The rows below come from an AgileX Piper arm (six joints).
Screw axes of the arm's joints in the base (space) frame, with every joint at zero. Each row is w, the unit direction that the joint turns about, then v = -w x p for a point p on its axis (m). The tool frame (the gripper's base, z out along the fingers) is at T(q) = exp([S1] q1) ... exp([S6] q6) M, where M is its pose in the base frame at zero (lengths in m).
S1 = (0, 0, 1, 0, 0, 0)
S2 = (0, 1, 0, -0.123, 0, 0)
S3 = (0, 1, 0, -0.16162, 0, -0.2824)
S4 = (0.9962, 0, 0.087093, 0, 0.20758, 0)
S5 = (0, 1, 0, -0.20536, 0, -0.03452)
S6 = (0.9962, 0, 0.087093, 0, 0.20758, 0)
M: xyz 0.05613 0 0.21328 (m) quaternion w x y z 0.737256 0 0.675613 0
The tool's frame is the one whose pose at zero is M.
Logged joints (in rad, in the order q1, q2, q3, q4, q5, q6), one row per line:
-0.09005, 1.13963, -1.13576, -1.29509, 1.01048, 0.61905
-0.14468, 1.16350, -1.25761, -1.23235, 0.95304, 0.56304
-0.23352, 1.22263, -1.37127, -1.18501, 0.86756, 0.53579
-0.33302, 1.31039, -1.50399, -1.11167, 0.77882, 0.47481
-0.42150, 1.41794, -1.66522, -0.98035, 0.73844, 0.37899
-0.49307, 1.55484, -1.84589, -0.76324, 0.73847, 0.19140
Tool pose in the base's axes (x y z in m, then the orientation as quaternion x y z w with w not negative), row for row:
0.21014, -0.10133, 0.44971, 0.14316, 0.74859, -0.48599, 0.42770
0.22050, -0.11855, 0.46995, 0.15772, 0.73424, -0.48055, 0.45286
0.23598, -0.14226, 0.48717, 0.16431, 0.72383, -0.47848, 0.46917
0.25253, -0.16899, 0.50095, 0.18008, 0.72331, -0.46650, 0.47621
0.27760, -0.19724, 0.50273, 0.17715, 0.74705, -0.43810, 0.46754
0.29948, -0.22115, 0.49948, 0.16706, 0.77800, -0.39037, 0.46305
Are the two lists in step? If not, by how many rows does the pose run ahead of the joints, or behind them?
The pose runs 1 row ahead of the joints: the pose in row i belongs to the joints in row i + 1.
